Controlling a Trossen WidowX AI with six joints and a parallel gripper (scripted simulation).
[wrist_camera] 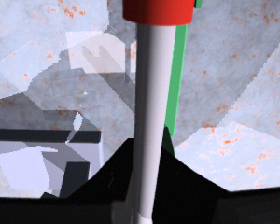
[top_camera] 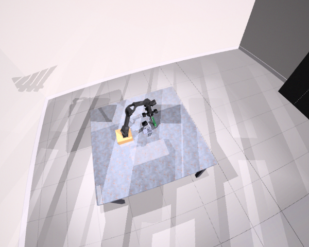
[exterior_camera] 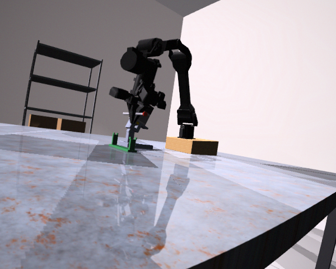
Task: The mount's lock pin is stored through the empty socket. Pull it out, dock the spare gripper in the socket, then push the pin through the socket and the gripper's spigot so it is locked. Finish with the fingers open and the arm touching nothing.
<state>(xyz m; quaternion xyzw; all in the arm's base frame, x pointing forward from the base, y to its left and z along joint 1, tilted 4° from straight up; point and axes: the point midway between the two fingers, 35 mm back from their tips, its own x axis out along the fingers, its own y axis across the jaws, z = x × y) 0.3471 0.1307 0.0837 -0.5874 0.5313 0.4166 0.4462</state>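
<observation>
Right now my gripper tip is 100 mm to the left of the socket, 70 mm past it and 30 mm above it. The rest, counted from my gripper tip: green mount: 60 mm below, 20 mm ahead; spare gripper: 100 mm to the right, 80 mm behind, 40 mm above.
</observation>
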